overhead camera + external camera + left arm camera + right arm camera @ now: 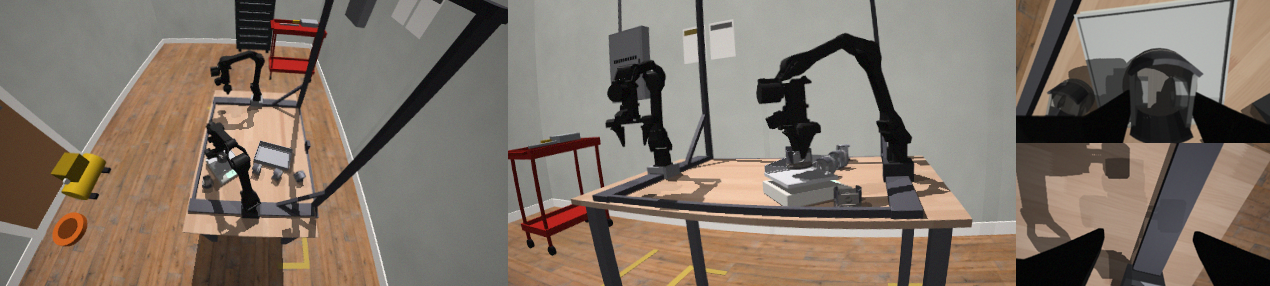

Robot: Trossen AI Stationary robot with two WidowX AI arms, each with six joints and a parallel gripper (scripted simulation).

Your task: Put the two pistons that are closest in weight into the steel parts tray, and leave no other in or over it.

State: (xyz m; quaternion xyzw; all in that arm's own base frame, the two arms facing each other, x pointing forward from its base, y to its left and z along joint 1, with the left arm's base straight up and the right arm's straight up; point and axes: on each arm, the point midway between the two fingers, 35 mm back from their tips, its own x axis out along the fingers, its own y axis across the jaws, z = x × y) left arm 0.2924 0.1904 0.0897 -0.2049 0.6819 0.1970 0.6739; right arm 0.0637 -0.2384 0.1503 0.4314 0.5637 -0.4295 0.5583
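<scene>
My left gripper is now 100 mm above the scale plate. Round my left hand: steel parts tray 330 mm behind, 90 mm to the right, 140 mm below; then white scale 10 mm behind, 10 mm to the left, 110 mm below.
</scene>
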